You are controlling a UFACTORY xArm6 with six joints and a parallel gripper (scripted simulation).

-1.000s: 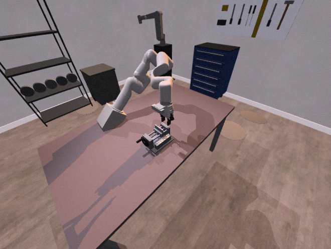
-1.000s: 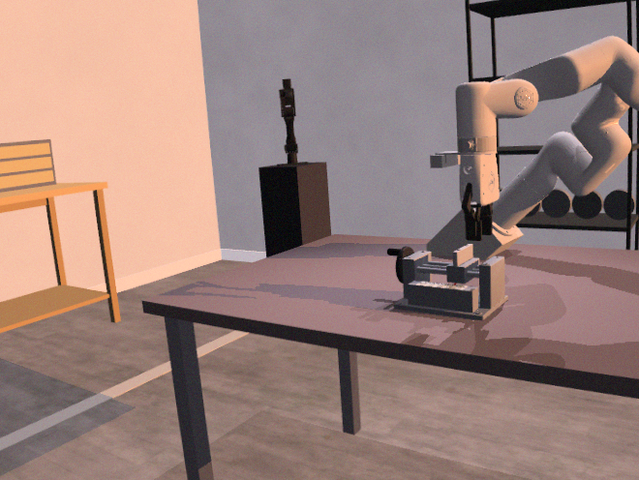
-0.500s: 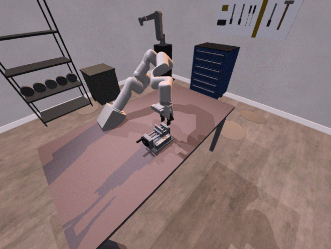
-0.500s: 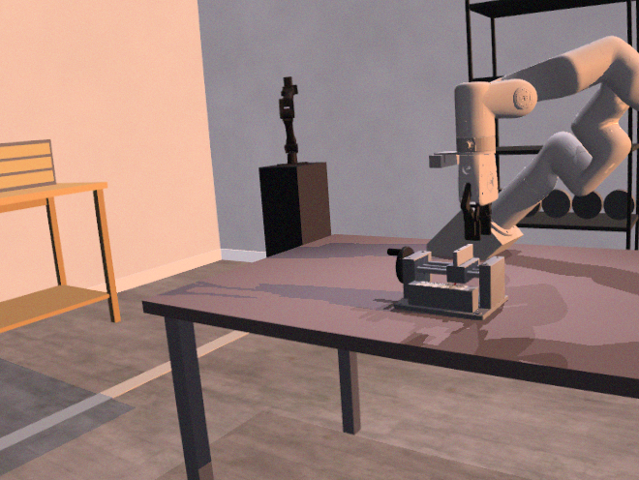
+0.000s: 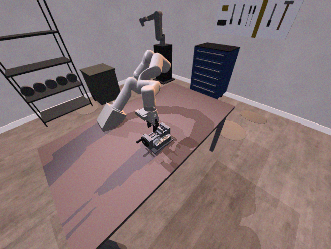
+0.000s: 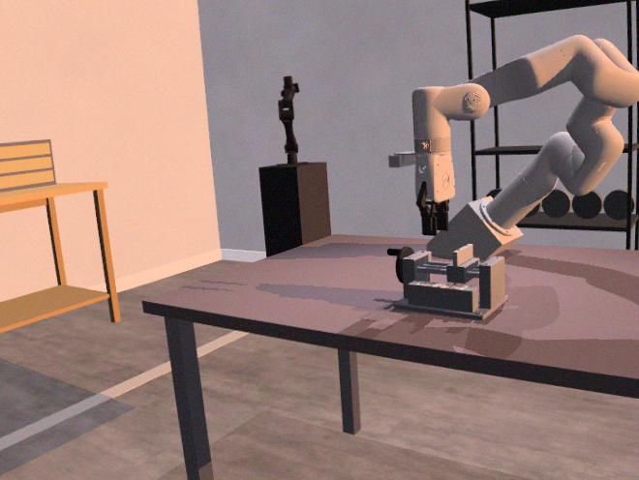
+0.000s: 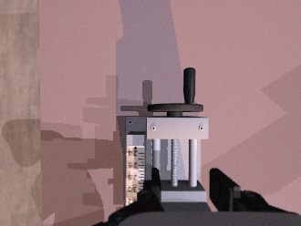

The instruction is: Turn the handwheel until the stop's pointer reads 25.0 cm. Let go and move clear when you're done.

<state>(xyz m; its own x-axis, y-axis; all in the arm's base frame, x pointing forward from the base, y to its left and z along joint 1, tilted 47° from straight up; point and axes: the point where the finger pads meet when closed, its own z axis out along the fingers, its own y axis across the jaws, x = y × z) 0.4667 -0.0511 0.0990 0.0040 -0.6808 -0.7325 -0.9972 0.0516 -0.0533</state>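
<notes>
Now: hand 2 cm past the black handwheel, 9 cm to the left of it and 8 cm above it. Round my hand: sliding stop block 1 cm ahead, 6 cm to the left, 8 cm below.
</notes>
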